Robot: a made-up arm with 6 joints.
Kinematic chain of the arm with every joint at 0, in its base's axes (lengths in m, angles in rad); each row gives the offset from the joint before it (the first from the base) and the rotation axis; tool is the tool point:
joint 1: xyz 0 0 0.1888 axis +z
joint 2: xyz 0 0.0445 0 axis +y
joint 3: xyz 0 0 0.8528 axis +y
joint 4: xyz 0 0 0.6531 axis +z
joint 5: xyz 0 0 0 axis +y
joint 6: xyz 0 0 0.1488 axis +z
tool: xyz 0 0 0
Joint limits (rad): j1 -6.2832..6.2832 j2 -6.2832..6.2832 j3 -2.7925..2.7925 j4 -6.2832..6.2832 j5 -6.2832..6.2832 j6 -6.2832..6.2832
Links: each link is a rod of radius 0.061 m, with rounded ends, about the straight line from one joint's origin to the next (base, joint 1, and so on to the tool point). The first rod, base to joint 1, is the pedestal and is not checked.
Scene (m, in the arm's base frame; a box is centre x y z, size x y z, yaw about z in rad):
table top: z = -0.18
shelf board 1: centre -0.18 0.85 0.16 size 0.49 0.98 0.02 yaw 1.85
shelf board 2: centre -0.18 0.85 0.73 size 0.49 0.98 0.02 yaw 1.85
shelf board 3: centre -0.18 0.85 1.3 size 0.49 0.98 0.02 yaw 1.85
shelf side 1: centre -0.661 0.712 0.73 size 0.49 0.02 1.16 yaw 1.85
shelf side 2: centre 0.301 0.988 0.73 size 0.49 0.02 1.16 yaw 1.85
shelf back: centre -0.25 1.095 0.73 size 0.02 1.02 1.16 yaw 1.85
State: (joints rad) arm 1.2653 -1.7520 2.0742 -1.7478 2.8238 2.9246
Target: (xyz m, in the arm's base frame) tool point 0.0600 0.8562 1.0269
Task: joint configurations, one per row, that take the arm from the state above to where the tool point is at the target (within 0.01 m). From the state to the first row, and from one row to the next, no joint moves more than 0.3 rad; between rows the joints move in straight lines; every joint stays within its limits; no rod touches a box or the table.
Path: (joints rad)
1: 1.3038 -1.4885 1.9675 -1.7728 2.7534 2.9246
2: 1.3423 -1.2250 1.8609 -1.7979 2.6829 2.9246
3: 1.3808 -0.9614 1.7542 -1.8229 2.6125 2.9246
4: 1.4194 -0.6979 1.6475 -1.8479 2.5420 2.9246
5: 1.4579 -0.4344 1.5409 -1.8729 2.4716 2.9246
6: 1.4964 -0.1709 1.4342 -1.8980 2.4011 2.9246
7: 1.5349 0.0926 1.3275 -1.9230 2.3307 2.9246
8: 1.5734 0.3561 1.2209 -1.9480 2.2602 2.9246

